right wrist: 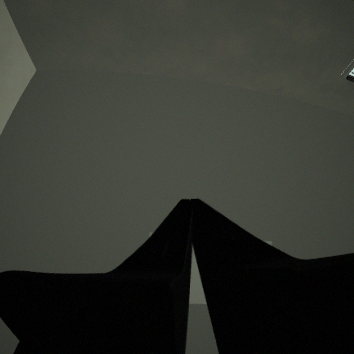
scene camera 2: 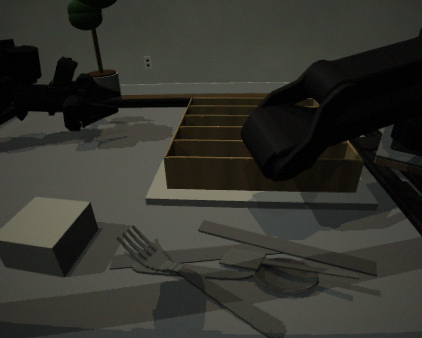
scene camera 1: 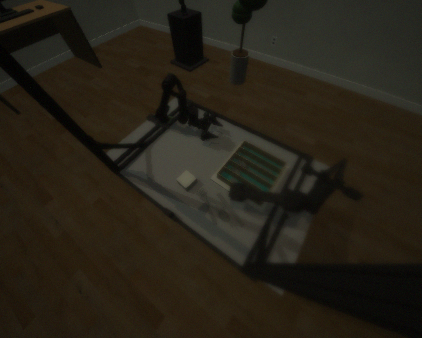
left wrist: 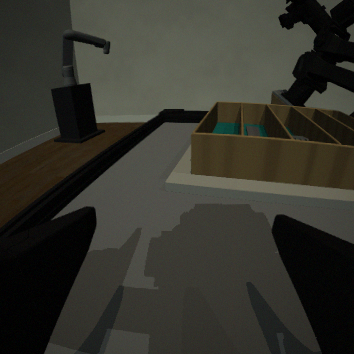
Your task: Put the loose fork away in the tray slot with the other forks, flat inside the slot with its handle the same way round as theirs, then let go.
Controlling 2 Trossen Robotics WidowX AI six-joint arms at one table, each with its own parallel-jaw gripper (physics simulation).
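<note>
The loose fork (scene camera 2: 157, 261) lies across other cutlery in scene camera 2, tines to the upper left, handle to the lower right. The wooden slotted tray (scene camera 2: 215, 175) (left wrist: 250, 157) stands behind it on a pale board. Grey cutlery shows in some slots in the left wrist view; which slot holds the forks I cannot tell. My left gripper (scene camera 1: 219, 130) (scene camera 2: 119, 106) (left wrist: 186, 220) is open and empty above the table, left of the tray and apart from the fork. My right gripper (right wrist: 189, 207) is shut and empty, pointing upward, away from the fork.
A knife (scene camera 2: 295, 249) and a spoon (scene camera 2: 287, 277) lie with more cutlery under and beside the fork. A white block (scene camera 1: 187, 179) (scene camera 2: 45, 220) sits left of them. My right arm's dark elbow (scene camera 2: 280, 145) hides part of the tray. Dark rails edge the table.
</note>
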